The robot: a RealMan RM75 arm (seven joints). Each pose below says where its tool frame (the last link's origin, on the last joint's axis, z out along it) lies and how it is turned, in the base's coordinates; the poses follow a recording.
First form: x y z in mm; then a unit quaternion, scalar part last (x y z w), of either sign.
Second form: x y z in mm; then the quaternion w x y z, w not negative. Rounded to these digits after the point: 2 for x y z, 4 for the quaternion.
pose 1, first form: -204.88 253.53 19.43 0.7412 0.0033 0.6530 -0.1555
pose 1, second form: -204.88 253.53 19.43 0.1555 -0.7412 -0.0033 -0.6530
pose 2, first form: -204.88 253.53 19.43 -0.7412 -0.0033 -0.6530 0.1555
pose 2, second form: -204.88 253.53 19.43 0.1555 -0.7412 -0.0033 -0.6530
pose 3, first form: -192.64 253.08 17.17 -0.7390 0.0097 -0.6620 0.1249
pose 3, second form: -192.64 253.08 17.17 0.1249 -0.7390 0.0097 -0.6620
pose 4, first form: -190.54 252.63 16.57 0.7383 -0.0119 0.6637 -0.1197
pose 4, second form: -190.54 252.63 16.57 0.1197 -0.7383 0.0119 -0.6637
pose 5, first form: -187.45 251.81 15.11 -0.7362 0.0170 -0.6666 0.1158
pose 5, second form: -187.45 251.81 15.11 0.1158 -0.7362 0.0170 -0.6666
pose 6, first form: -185.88 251.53 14.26 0.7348 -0.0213 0.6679 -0.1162
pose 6, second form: -185.88 251.53 14.26 0.1162 -0.7348 0.0213 -0.6679
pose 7, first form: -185.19 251.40 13.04 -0.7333 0.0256 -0.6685 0.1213
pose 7, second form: -185.19 251.40 13.04 0.1213 -0.7333 0.0256 -0.6685
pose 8, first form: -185.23 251.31 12.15 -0.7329 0.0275 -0.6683 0.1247
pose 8, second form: -185.23 251.31 12.15 0.1247 -0.7329 0.0275 -0.6683
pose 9, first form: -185.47 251.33 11.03 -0.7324 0.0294 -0.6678 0.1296
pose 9, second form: -185.47 251.33 11.03 0.1296 -0.7324 0.0294 -0.6678
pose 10, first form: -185.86 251.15 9.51 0.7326 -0.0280 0.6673 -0.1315
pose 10, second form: -185.86 251.15 9.51 0.1315 -0.7326 0.0280 -0.6673
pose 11, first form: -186.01 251.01 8.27 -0.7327 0.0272 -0.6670 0.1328
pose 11, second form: -186.01 251.01 8.27 0.1328 -0.7327 0.0272 -0.6670
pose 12, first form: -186.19 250.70 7.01 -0.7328 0.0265 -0.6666 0.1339
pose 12, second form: -186.19 250.70 7.01 0.1339 -0.7328 0.0265 -0.6666
